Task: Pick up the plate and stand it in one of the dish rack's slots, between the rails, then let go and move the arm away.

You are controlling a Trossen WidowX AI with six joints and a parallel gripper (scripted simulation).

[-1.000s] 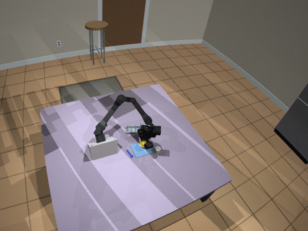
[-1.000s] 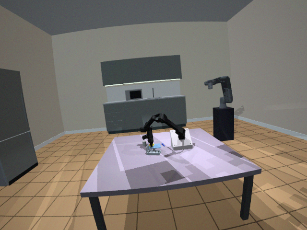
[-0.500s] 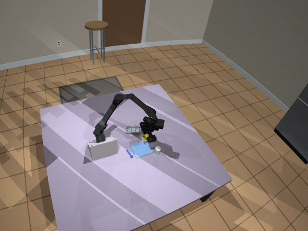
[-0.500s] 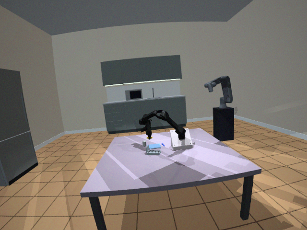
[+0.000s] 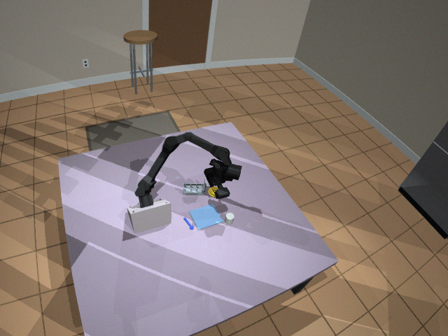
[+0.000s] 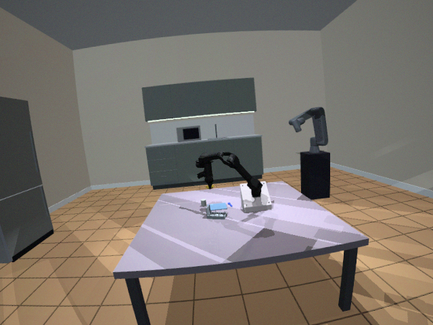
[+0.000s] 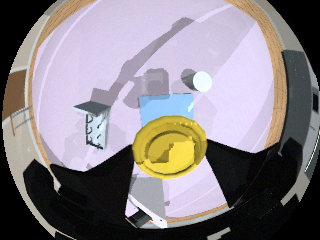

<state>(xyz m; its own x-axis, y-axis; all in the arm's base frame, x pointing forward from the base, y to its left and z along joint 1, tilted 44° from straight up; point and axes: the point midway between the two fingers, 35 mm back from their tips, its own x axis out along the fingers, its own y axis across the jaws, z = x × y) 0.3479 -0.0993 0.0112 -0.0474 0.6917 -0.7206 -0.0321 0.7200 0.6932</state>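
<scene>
Right now the grey dish rack is 40 mm behind my gripper tip, 180 mm to the left of it and 150 mm below it. Round my gripper tip: yellow plate 10 mm above; then white cup 70 mm ahead, 80 mm to the right, 140 mm below; then blue mat 40 mm behind, 20 mm to the right, 170 mm below.
</scene>
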